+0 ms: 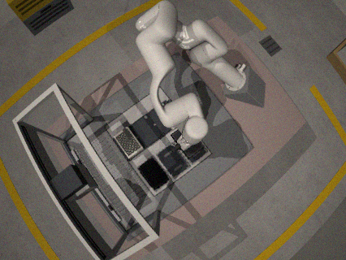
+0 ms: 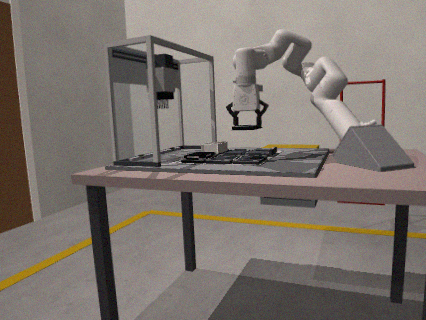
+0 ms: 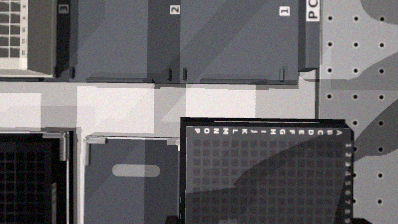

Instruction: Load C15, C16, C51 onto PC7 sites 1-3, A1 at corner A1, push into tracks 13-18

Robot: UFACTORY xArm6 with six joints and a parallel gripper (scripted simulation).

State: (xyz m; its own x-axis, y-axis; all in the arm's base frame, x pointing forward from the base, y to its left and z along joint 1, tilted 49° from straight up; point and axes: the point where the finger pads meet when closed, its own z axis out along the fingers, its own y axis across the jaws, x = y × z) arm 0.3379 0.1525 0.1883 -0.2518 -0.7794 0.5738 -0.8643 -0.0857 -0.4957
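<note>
The plate carrier PC7 lies 50 mm ahead of my hand, 180 mm to the right of it and 130 mm below it. From my hand the other things lie so: black 96-well plate 200 mm ahead, 30 mm to the right, 120 mm below; pale well plate 160 mm ahead, 210 mm to the right, 110 mm below; A1 mark 40 mm ahead, 50 mm to the right, 130 mm below.
</note>
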